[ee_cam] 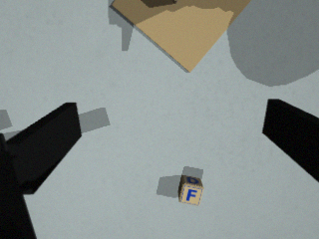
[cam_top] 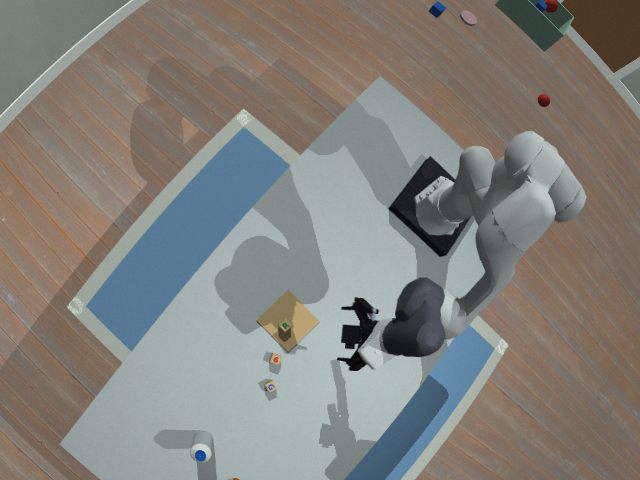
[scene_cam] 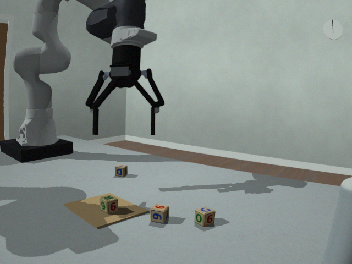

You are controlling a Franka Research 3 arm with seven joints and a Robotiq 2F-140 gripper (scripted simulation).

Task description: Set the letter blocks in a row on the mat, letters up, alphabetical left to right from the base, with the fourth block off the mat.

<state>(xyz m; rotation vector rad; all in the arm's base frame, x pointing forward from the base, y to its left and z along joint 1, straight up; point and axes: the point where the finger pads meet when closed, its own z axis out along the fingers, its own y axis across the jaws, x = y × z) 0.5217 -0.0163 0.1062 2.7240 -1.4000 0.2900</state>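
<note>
The block is 14 cm below my hand, 10 cm behind it and 9 cm to the left of it. The rest, counted from my hand: tan mat 15 cm below, 13 cm to the right, 6 cm ahead.
</note>
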